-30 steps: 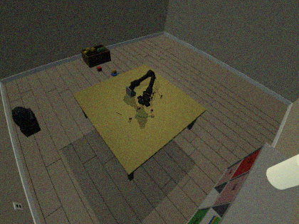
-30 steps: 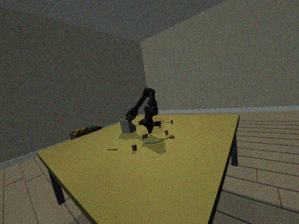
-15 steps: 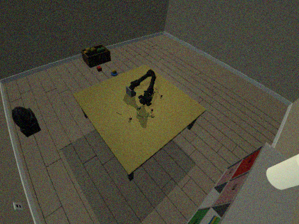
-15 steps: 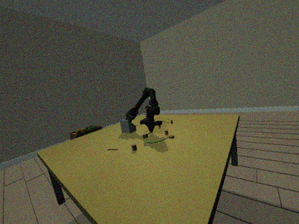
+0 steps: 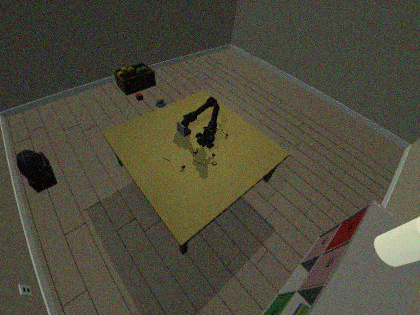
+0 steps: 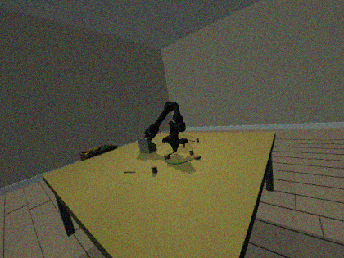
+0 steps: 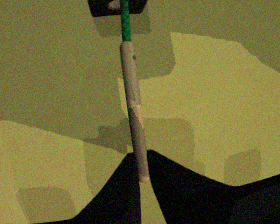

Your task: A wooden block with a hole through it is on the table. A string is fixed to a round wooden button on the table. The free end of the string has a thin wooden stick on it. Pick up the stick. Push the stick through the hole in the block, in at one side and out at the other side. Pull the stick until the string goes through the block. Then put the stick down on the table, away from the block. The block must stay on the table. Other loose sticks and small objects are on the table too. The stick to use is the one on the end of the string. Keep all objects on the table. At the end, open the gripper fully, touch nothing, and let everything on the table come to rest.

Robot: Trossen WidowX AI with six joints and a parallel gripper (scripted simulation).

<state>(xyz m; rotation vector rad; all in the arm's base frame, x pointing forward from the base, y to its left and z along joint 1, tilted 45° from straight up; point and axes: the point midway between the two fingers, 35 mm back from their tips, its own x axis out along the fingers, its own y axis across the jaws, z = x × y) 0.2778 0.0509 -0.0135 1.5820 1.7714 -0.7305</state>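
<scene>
Right now the wooden block is 10 cm to the right of my gripper tip, 1 cm ahead of it and 1 cm above it. Also, from my gripper tip: round wooden button: 20 cm ahead, 3 cm to the right; then thin wooden stick: 4 cm to the right, 1 cm above; then wooden cylinder: 13 cm ahead, 2 cm to the left, 1 cm above.
</scene>
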